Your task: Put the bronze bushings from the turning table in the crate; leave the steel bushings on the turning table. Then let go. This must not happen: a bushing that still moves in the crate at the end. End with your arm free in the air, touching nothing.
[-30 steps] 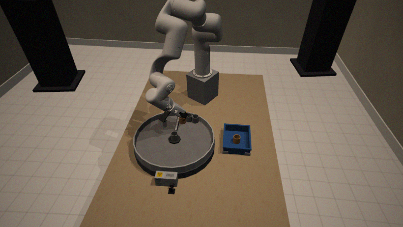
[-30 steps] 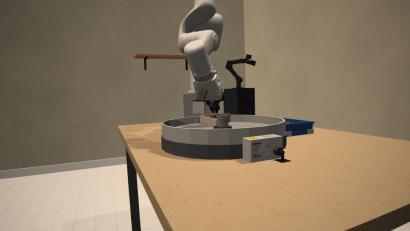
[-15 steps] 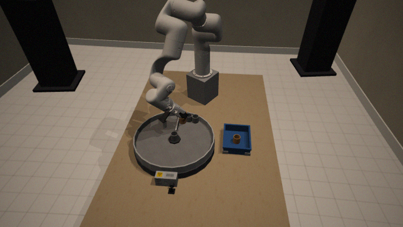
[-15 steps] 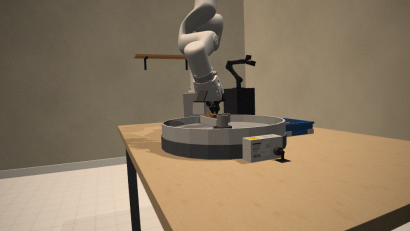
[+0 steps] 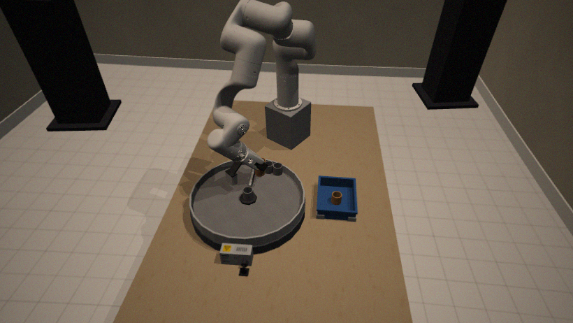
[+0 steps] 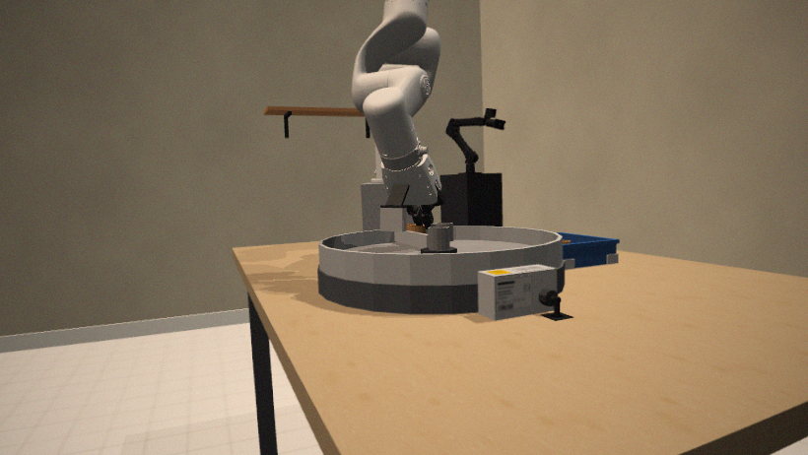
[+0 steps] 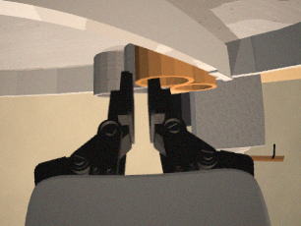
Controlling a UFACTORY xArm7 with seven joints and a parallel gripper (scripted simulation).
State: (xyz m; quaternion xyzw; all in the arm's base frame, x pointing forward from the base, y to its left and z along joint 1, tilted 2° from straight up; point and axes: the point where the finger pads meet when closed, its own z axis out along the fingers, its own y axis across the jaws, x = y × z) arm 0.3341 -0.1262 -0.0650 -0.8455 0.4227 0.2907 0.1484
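My gripper is now 290 mm to the right of the blue crate, 110 mm short of it and 80 mm above it. From my hand the other things lie so: grey turning table 130 mm ahead, 60 mm below, 50 mm to the right.
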